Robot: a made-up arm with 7 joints. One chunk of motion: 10 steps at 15 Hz.
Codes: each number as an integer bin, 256 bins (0 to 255) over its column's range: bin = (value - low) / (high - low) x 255, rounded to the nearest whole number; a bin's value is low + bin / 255 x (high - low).
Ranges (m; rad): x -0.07..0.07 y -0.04..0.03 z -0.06..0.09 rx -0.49..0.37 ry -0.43..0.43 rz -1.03..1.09
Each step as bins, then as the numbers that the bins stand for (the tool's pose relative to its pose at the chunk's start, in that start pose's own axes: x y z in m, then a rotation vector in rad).
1 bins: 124 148 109 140 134 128
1 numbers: -0.0019 0.0006 0.0041 -0.0178 0.0219 0.0342
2 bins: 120 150 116 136 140 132
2 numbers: -0.0041 0.0012 0.0082 -0.0313 0.0422 0.0674
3 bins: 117 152 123 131 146 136
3 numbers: -0.0058 0.0017 0.0124 -0.0482 0.0624 0.1007
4 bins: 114 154 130 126 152 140
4 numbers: -0.0074 0.0023 0.0165 -0.0651 0.0826 0.1339
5 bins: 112 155 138 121 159 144
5 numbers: -0.0085 0.0025 0.0212 -0.0819 0.1062 0.1672
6 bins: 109 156 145 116 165 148
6 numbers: -0.0102 0.0028 0.0253 -0.0988 0.1265 0.2004
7 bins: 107 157 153 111 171 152
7 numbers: -0.0113 0.0031 0.0300 -0.1156 0.1467 0.2337
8 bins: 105 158 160 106 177 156
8 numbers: -0.0124 0.0034 0.0341 -0.1325 0.1669 0.2669
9 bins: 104 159 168 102 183 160
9 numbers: -0.0129 0.0036 0.0388 -0.1460 0.1872 0.3002
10 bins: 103 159 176 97 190 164
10 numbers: -0.0135 0.0036 0.0435 -0.1629 0.2108 0.3335
